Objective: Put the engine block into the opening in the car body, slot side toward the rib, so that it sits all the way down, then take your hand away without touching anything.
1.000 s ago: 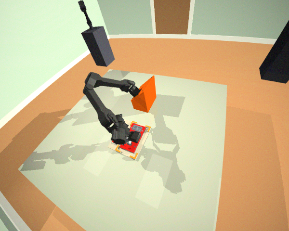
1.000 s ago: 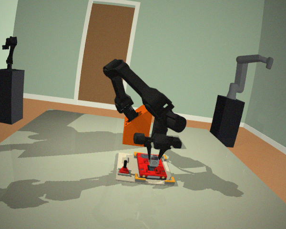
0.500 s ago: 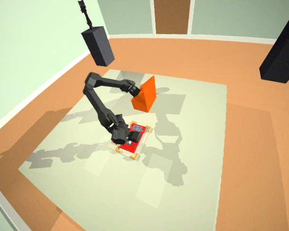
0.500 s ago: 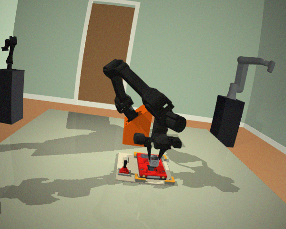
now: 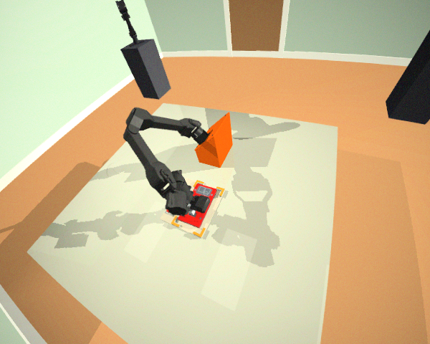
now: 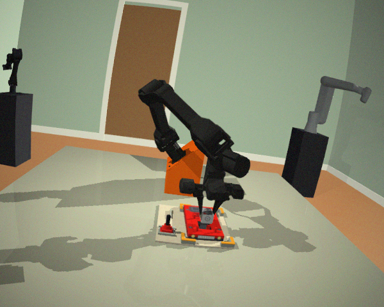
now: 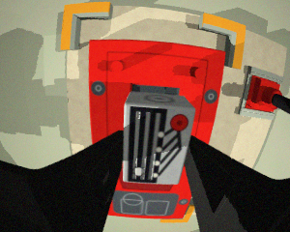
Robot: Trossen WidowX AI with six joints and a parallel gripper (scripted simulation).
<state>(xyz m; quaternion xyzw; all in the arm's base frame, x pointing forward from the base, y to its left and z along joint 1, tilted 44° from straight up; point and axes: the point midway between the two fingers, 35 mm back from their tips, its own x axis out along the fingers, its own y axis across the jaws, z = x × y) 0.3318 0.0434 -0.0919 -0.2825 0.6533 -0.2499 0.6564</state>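
Right now the engine block is 1 cm below my gripper tip.
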